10 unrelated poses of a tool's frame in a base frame.
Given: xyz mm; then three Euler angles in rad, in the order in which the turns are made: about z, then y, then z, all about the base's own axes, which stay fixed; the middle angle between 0 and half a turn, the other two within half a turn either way.
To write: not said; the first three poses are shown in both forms.
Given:
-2 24 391 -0.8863 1.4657 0.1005
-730 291 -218 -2.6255 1.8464 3.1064
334 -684 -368 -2.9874 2.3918 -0.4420
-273 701 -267 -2.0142 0.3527 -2.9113
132 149 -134 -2.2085 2.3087 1.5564
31 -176 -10 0.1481 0.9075 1.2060
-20 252 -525 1.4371 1.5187 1.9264
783 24 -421 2.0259 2.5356 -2.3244
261 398 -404 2.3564 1.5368 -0.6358
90 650 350 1.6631 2.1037 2.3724
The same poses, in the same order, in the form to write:
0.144 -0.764 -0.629 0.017 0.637 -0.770 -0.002 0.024 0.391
-0.219 0.502 0.837 0.165 0.864 -0.475 -0.730 0.291 -0.218
0.588 -0.448 0.673 -0.524 -0.845 -0.105 0.334 -0.684 -0.368
0.186 0.971 0.148 -0.923 0.224 -0.312 -0.273 0.701 -0.267
0.809 0.389 0.440 0.588 -0.549 -0.594 0.132 0.149 -0.134
0.079 0.622 -0.779 -0.956 0.268 0.116 0.031 -0.176 -0.010
-0.931 -0.339 -0.133 -0.107 -0.095 0.990 -0.020 0.252 -0.525
0.408 -0.878 0.250 -0.826 -0.238 0.512 0.783 0.024 -0.421
0.400 0.583 0.707 -0.439 -0.555 0.707 0.261 0.398 -0.404
-0.726 -0.683 0.079 -0.299 0.418 0.858 0.090 0.650 0.350

